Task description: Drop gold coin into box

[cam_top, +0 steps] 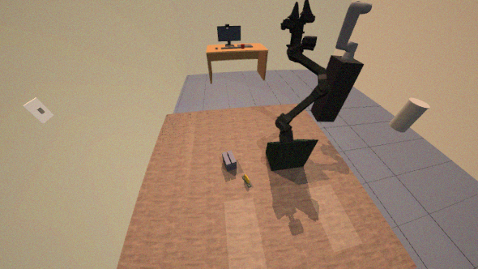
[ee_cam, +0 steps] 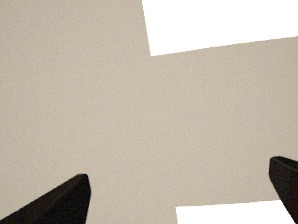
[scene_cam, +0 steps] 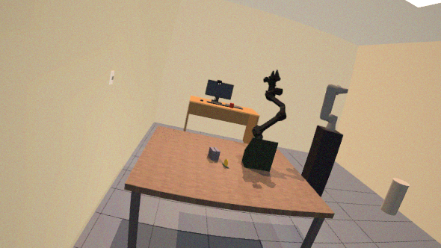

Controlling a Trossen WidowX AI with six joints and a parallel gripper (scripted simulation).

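Right now my gripper tip is 770 mm above the gold coin, 500 mm to the right of it and 260 mm short of it.
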